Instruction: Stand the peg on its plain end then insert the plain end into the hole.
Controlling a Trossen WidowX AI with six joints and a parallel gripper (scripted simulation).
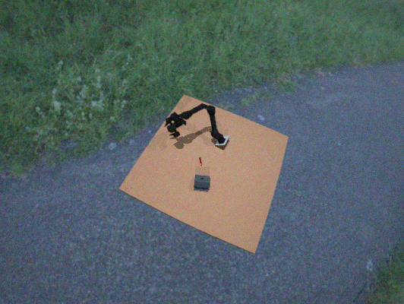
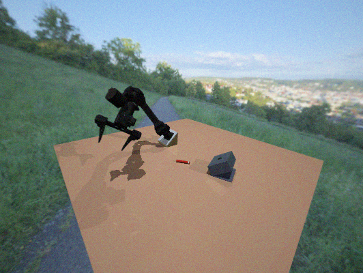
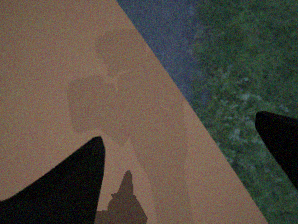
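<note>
Right now the red peg is 38 cm to the left of my gripper tip, 19 cm below it and 7 cm ahead of it. From my gripper tip the other things lie so: dark sloped panel (47 cm to the left, 26 cm ahead, 14 cm below).
</note>
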